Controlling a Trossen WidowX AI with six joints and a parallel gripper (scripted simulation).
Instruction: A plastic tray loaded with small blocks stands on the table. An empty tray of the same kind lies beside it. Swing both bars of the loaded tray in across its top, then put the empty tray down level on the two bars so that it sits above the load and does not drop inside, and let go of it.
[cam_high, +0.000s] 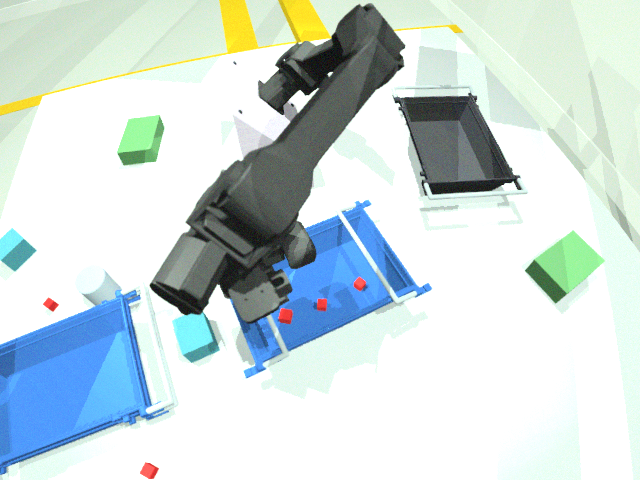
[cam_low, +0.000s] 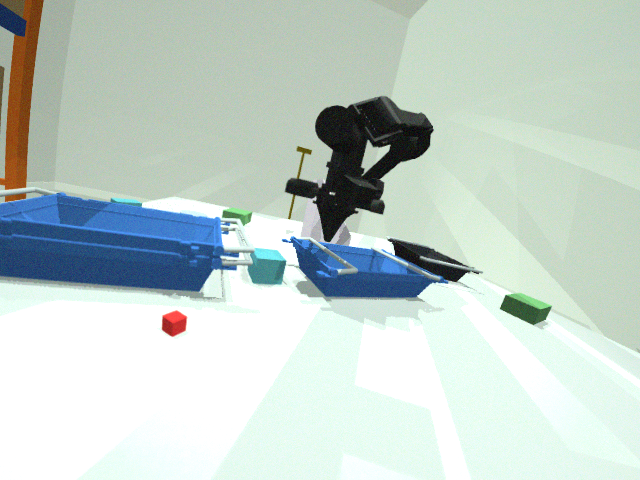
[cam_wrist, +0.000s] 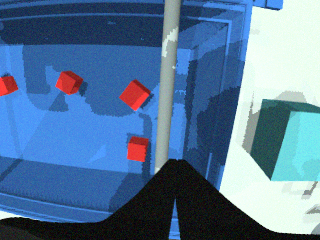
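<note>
My gripper tip is now 42 cm to the right of the black tray, 32 cm past it and 4 cm above it. The rest, counted from my gripper tip: cylinder 28 cm to the right, 7 cm behind, 5 cm below.
</note>
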